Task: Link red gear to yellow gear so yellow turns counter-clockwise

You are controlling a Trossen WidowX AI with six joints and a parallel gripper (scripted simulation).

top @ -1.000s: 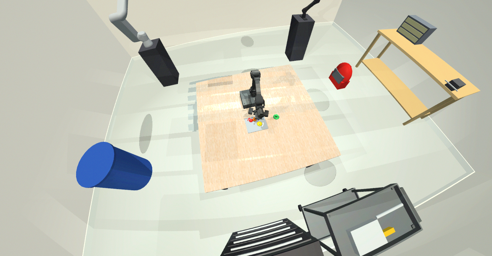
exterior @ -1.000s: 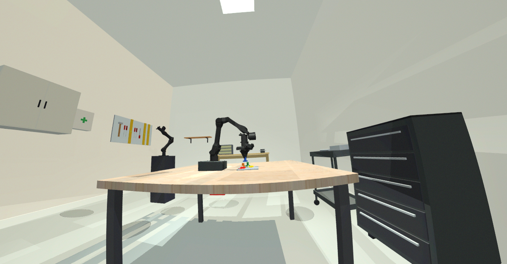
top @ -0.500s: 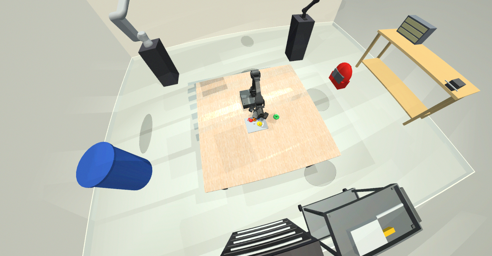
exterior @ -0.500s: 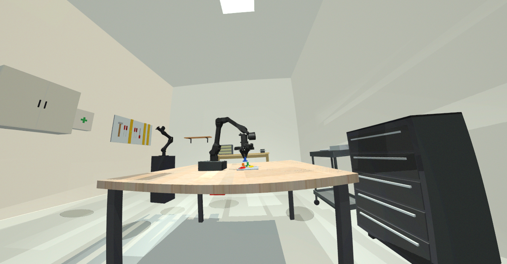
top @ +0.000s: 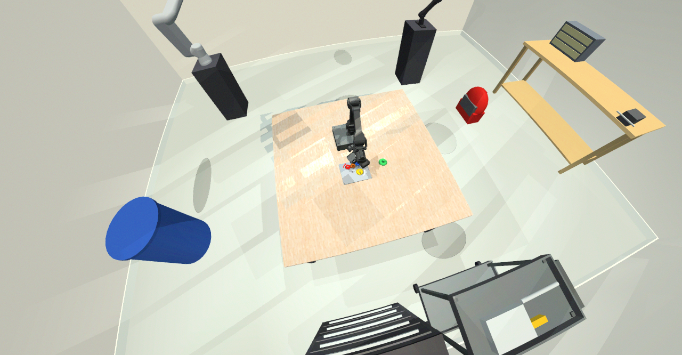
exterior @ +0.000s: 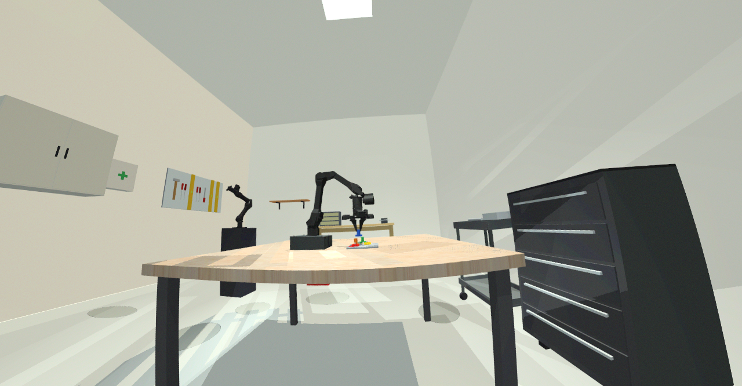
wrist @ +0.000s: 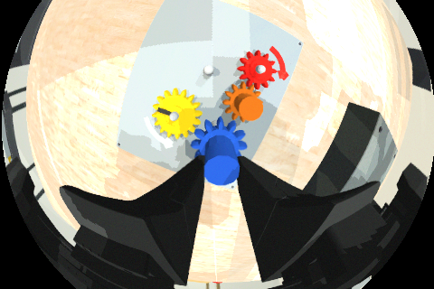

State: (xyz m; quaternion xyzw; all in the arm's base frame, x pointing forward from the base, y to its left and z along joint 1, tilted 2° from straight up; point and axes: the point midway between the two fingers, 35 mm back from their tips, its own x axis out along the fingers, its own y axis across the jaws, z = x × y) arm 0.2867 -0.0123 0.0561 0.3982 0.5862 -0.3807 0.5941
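Right now my gripper tip is 60 mm above the orange gear, 30 mm to the left of it and 10 mm past it. The rest, counted from my gripper tip: red gear 70 mm to the right, 70 mm below, 10 mm behind; grey board 80 mm below, 30 mm to the right, 30 mm ahead; blue gear 10 mm below.
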